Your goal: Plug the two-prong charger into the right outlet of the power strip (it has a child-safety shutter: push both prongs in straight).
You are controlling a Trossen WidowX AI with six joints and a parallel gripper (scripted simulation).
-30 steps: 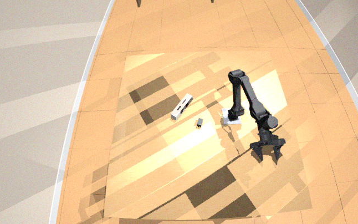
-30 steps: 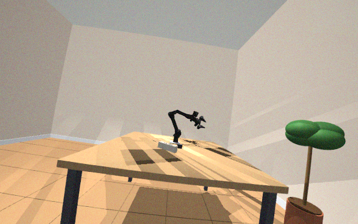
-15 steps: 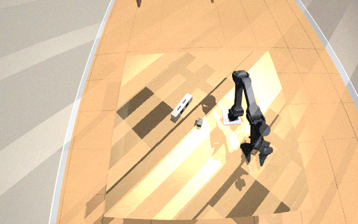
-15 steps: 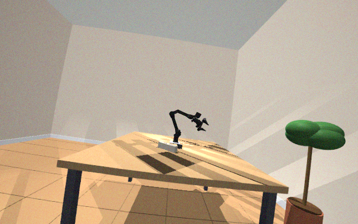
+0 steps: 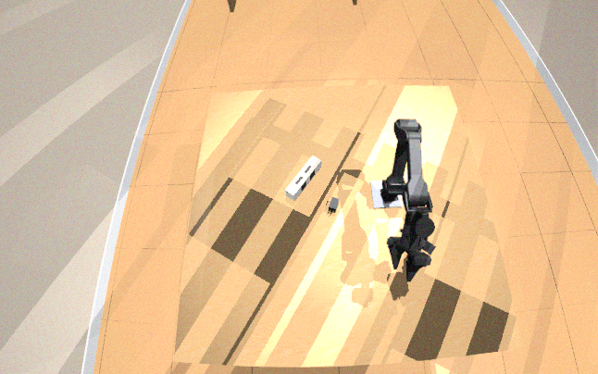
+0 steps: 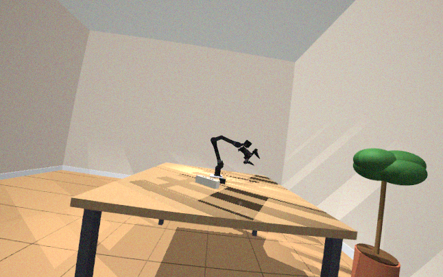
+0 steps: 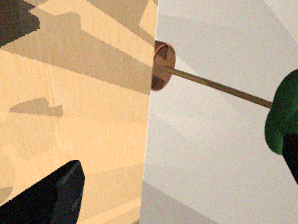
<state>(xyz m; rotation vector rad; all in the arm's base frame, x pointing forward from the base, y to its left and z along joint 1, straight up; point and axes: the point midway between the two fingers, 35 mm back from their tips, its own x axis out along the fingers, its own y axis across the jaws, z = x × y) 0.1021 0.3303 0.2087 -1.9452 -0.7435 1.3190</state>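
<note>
The black two-prong charger lies 35 cm to the right of my gripper tip, 18 cm below it and 13 cm ahead of it.
</note>
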